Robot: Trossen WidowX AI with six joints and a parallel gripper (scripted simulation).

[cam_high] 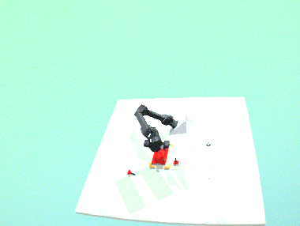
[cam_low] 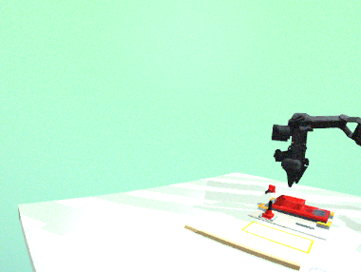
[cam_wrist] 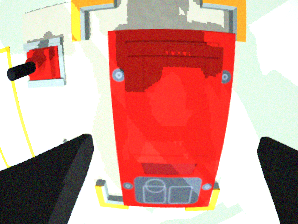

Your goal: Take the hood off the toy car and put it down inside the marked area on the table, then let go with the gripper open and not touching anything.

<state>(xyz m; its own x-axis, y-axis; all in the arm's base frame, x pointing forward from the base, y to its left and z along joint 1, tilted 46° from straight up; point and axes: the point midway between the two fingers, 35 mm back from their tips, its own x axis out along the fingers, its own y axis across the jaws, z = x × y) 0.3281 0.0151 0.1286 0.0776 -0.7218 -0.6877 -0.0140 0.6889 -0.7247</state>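
The red hood lies 6 cm below my gripper tip. Also, from my gripper tip: grey wheel 37 cm to the left, 18 cm behind, 9 cm below; then thin wooden stick 37 cm to the left, 9 cm below, 1 cm ahead.
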